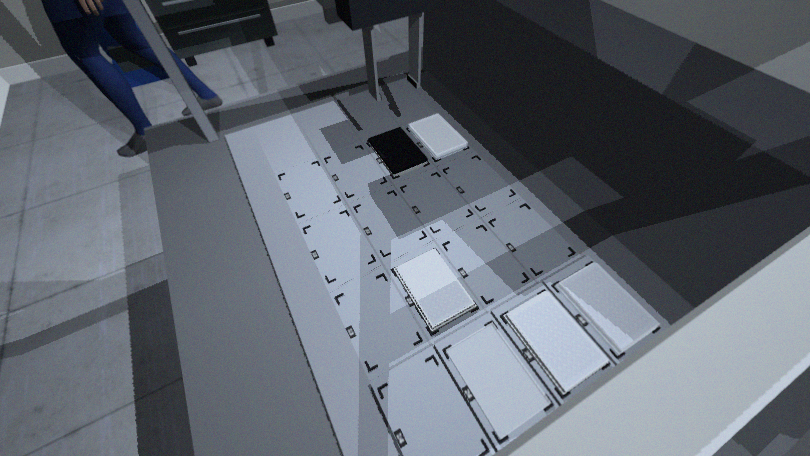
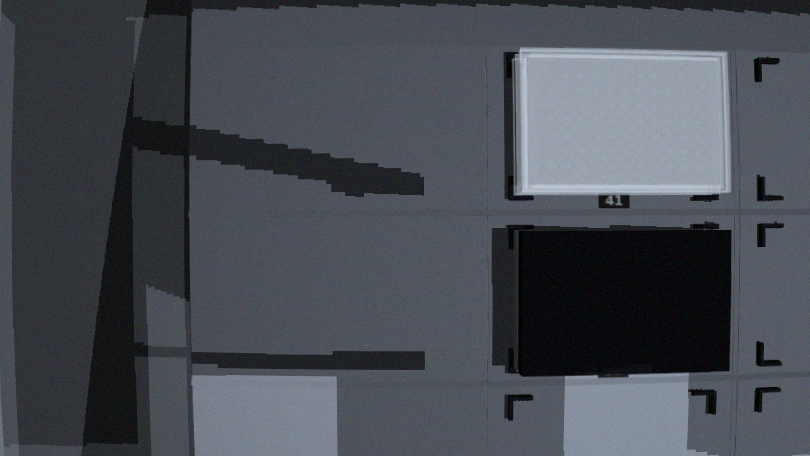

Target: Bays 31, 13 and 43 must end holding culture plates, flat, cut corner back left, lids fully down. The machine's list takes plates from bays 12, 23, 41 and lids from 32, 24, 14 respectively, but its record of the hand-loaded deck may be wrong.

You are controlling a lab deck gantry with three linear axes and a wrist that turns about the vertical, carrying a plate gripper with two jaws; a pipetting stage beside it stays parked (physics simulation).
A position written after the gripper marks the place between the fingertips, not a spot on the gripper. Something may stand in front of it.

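Note:
The gripper (image 1: 394, 89) is visible in the scene. A black lid (image 2: 590, 302) (image 1: 396, 149) can be seen as well, and so can a bay 13 (image 1: 385, 330).

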